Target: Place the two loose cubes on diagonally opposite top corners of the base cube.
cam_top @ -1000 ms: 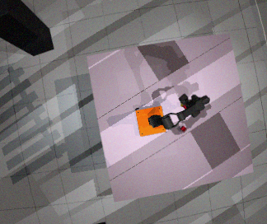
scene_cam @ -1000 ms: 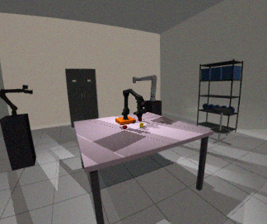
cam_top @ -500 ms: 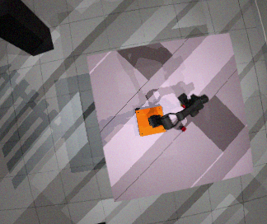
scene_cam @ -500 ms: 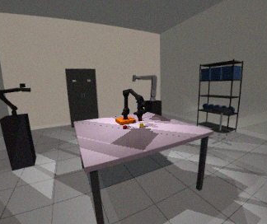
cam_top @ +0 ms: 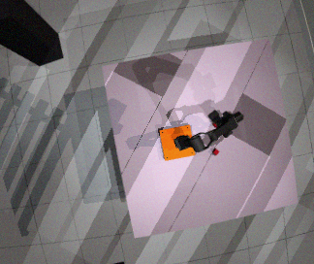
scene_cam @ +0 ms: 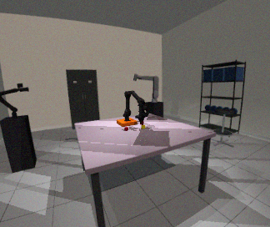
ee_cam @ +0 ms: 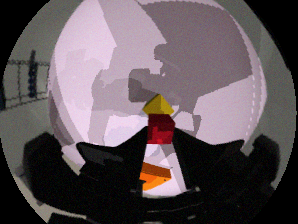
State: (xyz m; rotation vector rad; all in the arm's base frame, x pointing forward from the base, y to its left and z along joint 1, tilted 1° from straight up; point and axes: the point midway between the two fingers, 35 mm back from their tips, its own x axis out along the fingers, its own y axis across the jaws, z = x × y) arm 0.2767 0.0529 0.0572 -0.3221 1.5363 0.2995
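My gripper tip is now 50 mm above the yellow cube, 20 mm short of it and 10 mm to the right of it.
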